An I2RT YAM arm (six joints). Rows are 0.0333 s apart.
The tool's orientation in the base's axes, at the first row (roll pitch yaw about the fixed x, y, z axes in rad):
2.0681, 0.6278, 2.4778
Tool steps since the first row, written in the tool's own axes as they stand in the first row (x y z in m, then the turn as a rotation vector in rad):
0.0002, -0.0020, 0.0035, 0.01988, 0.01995, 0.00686
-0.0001, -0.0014, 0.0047, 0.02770, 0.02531, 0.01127
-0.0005, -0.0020, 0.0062, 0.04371, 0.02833, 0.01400
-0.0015, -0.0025, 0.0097, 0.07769, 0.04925, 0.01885
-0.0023, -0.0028, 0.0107, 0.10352, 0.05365, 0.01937
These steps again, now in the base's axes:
0.0028, 0.0005, -0.0029, -0.00969, 0.02732, -0.00014
0.0038, 0.0014, -0.0028, -0.01192, 0.03723, -0.00262
0.0053, 0.0016, -0.0035, -0.02039, 0.04873, -0.01093
0.0086, 0.0026, -0.0046, -0.04071, 0.08270, -0.01788
0.0099, 0.0025, -0.0048, -0.05727, 0.09891, -0.03012

